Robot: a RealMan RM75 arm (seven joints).
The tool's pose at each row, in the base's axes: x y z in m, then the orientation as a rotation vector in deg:
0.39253 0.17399 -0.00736 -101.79 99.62 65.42
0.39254 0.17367 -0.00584 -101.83 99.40 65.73
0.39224 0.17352 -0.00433 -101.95 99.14 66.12
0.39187 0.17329 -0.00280 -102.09 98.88 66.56
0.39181 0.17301 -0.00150 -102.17 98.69 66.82
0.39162 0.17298 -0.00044 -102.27 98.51 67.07
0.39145 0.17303 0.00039 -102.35 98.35 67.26
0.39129 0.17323 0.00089 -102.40 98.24 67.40
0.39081 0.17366 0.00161 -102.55 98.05 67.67
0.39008 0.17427 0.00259 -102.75 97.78 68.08
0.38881 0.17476 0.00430 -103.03 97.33 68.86
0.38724 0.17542 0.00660 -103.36 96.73 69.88
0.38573 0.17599 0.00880 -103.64 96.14 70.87
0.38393 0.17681 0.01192 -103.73 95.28 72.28
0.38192 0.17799 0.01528 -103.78 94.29 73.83
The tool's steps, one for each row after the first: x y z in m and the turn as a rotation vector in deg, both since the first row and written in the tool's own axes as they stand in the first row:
-0.00097 0.00042 -0.00114 -0.22 -0.15 -0.07
-0.00201 0.00111 -0.00205 -0.53 -0.29 -0.16
-0.00301 0.00188 -0.00302 -0.88 -0.43 -0.23
-0.00383 0.00231 -0.00398 -1.09 -0.52 -0.30
-0.00460 0.00276 -0.00457 -1.30 -0.60 -0.37
-0.00526 0.00313 -0.00497 -1.46 -0.67 -0.44
-0.00575 0.00338 -0.00507 -1.58 -0.72 -0.48
-0.00652 0.00396 -0.00503 -1.82 -0.78 -0.56
-0.00758 0.00482 -0.00494 -2.19 -0.87 -0.67
-0.00907 0.00639 -0.00522 -2.84 -1.07 -0.79
-0.01108 0.00838 -0.00564 -3.68 -1.36 -0.96
-0.01297 0.01030 -0.00608 -4.47 -1.66 -1.11
-0.01570 0.01269 -0.00679 -5.46 -2.30 -1.27
-0.01881 0.01529 -0.00731 -6.52 -3.04 -1.46

